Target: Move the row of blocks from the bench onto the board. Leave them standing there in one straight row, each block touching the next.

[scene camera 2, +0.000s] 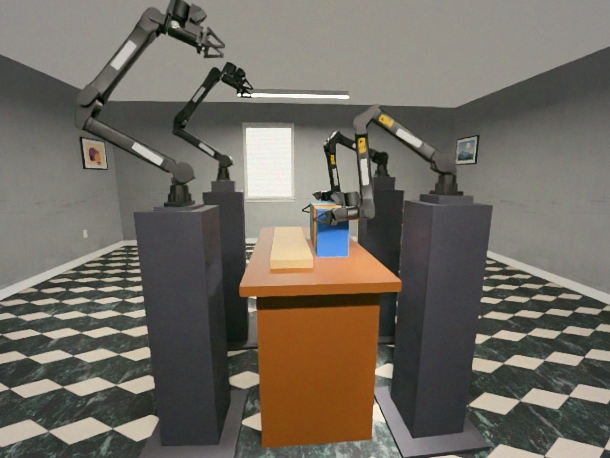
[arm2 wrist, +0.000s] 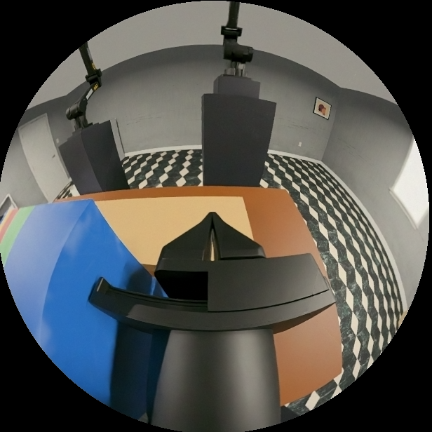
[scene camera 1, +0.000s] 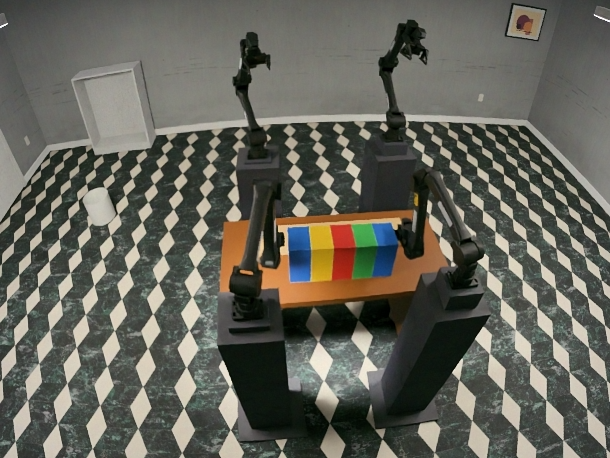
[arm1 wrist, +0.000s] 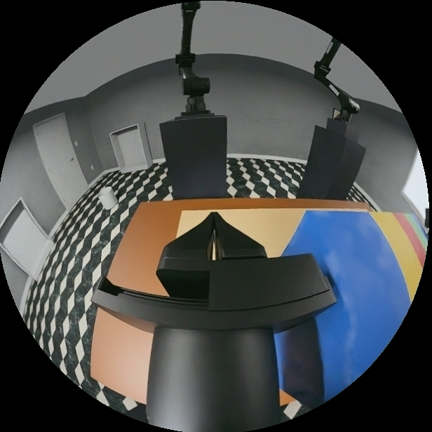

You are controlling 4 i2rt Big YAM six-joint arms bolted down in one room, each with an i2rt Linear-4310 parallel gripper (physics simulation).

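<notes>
Five blocks, blue (scene camera 1: 300,260), yellow (scene camera 1: 321,260), red (scene camera 1: 343,260), green (scene camera 1: 365,257) and blue (scene camera 1: 384,260), stand side by side on the brown bench (scene camera 1: 237,260) (scene camera 2: 360,275). The pale board (scene camera 2: 291,247) (arm1 wrist: 250,225) (arm2 wrist: 150,215) lies beside the row. Arm1's gripper (arm1 wrist: 214,220) is shut and empty beside a blue end block (arm1 wrist: 350,290). Arm2's gripper (arm2 wrist: 212,220) is shut and empty beside the other blue end block (arm2 wrist: 80,280). Whether either touches its block is unclear. In scene camera 1, the two back arms' grippers (scene camera 1: 268,61) (scene camera 1: 422,55) are raised and open.
Dark pedestals (scene camera 2: 180,320) (scene camera 2: 445,320) bear the arms around the bench, two on each long side. In scene camera 1, the two front arms (scene camera 1: 260,220) (scene camera 1: 445,205) bend down to the row's ends. A white bin (scene camera 1: 100,207) and a white shelf frame (scene camera 1: 143,105) stand farther off.
</notes>
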